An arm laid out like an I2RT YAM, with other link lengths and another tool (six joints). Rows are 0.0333 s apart.
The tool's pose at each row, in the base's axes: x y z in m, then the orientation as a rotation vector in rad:
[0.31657 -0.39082 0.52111 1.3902 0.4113 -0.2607]
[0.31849 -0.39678 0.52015 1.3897 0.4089 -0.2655]
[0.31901 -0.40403 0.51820 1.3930 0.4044 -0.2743]
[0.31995 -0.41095 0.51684 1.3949 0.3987 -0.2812]
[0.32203 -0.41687 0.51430 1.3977 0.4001 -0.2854]
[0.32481 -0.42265 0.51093 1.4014 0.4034 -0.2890]
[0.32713 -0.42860 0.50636 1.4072 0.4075 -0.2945]
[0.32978 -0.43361 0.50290 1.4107 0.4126 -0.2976]
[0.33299 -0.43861 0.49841 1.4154 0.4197 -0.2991]
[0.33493 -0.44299 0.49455 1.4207 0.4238 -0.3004]
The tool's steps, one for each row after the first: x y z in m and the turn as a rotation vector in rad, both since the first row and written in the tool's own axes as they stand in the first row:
[0.00177 -0.00107 0.00599 0.0007 -0.0045 -0.0019]
[0.00263 -0.00381 0.01294 0.0059 -0.0119 -0.0049]
[0.00364 -0.00580 0.01970 0.0095 -0.0194 -0.0060]
[0.00623 -0.00821 0.02547 0.0131 -0.0202 -0.0094]
[0.00983 -0.01104 0.03108 0.0174 -0.0192 -0.0134]
[0.01351 -0.01517 0.03666 0.0242 -0.0183 -0.0189]
[0.01707 -0.01801 0.04149 0.0282 -0.0157 -0.0236]
[0.02158 -0.02154 0.04625 0.0329 -0.0107 -0.0283]
[0.02472 -0.02493 0.05032 0.0382 -0.0075 -0.0310]

